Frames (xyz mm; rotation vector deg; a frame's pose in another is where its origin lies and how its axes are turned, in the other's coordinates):
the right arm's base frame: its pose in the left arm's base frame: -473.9 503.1 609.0 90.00 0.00 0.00
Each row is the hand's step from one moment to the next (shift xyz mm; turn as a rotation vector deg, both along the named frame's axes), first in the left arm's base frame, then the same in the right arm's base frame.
Working: the left arm's base frame: its pose in the right arm's base frame: 473.9 -609.0 503.1 -90.00 0.00 0.00

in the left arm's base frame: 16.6 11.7 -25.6 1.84 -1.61 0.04
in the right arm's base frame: 16.6 -25.6 -11.7 1.84 0.04 1.61
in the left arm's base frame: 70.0 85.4 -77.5 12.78 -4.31 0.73
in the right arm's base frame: 70.0 -77.5 -85.4 12.78 0.73 4.31
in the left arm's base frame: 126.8 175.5 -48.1 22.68 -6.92 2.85
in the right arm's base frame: 126.8 -48.1 -175.5 22.68 2.85 6.92
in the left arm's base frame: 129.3 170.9 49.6 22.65 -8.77 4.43
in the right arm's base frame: 129.3 49.6 -170.9 22.65 4.43 8.77
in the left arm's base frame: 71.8 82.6 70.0 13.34 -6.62 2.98
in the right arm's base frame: 71.8 70.0 -82.6 13.34 2.98 6.62
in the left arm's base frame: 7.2 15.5 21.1 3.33 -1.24 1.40
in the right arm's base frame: 7.2 21.1 -15.5 3.33 1.40 1.24
